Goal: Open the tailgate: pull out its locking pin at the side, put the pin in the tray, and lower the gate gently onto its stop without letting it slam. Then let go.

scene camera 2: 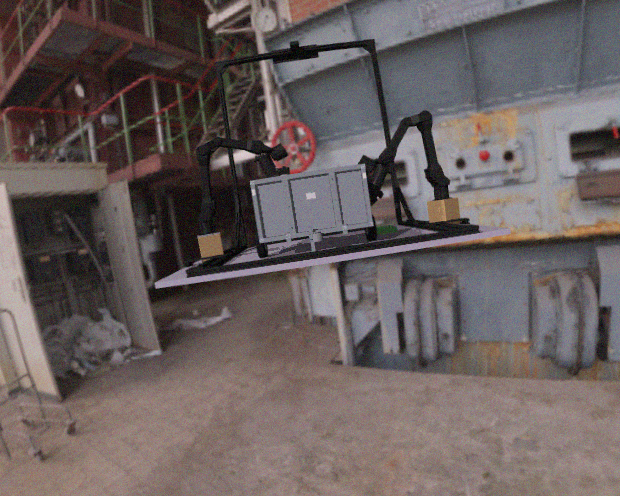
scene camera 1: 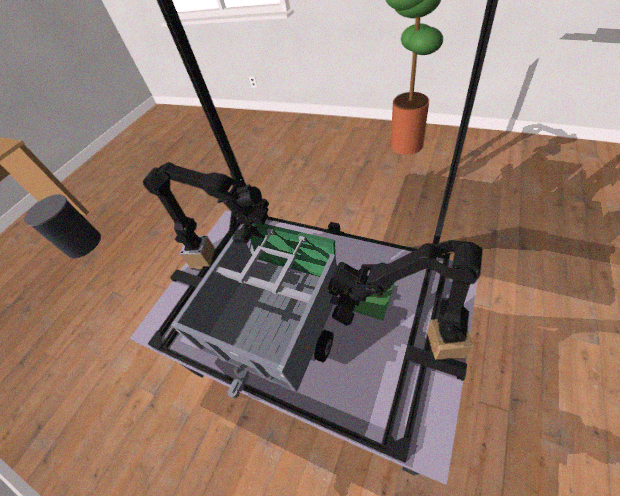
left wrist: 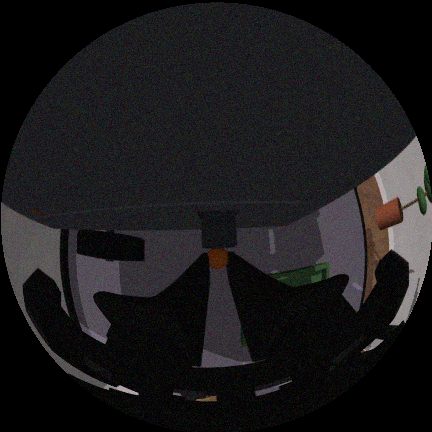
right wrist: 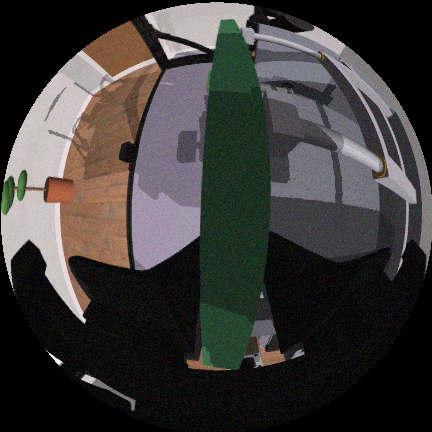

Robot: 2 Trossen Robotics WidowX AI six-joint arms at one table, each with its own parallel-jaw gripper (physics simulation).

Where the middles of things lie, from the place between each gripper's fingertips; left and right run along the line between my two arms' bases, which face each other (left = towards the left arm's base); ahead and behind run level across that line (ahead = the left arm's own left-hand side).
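Grey truck bed (scene camera 1: 266, 320): 240 mm ahead of my right hand, 120 mm to the left of it, 90 mm below it.
My left hand: 130 mm short of the grey truck bed, 210 mm to the left of it, 30 mm below it.
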